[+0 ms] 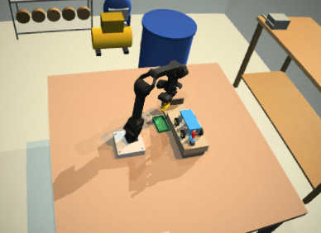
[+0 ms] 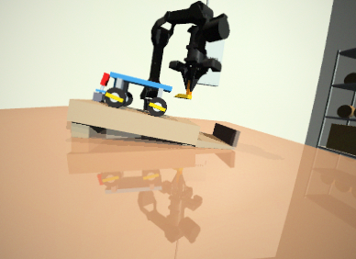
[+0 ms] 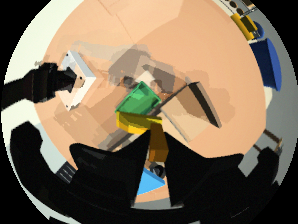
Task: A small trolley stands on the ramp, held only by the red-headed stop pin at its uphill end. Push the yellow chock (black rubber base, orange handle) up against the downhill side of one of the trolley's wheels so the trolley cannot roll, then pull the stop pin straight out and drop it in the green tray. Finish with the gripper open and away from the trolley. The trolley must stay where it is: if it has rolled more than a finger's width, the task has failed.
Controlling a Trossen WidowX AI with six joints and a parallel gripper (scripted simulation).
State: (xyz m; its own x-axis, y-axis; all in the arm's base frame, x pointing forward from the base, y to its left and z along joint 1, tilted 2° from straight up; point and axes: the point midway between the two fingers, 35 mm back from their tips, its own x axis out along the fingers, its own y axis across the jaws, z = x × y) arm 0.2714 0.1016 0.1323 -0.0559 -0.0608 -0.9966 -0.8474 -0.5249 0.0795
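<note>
The yellow chock lies 2 cm behind my gripper tip, 1 cm to the right of it and 1 cm below it. Also, from my gripper tip: blue-decked trolley 6 cm ahead, 17 cm to the right, 4 cm below; then red-headed stop pin 2 cm ahead, 27 cm to the right, 2 cm below.
</note>
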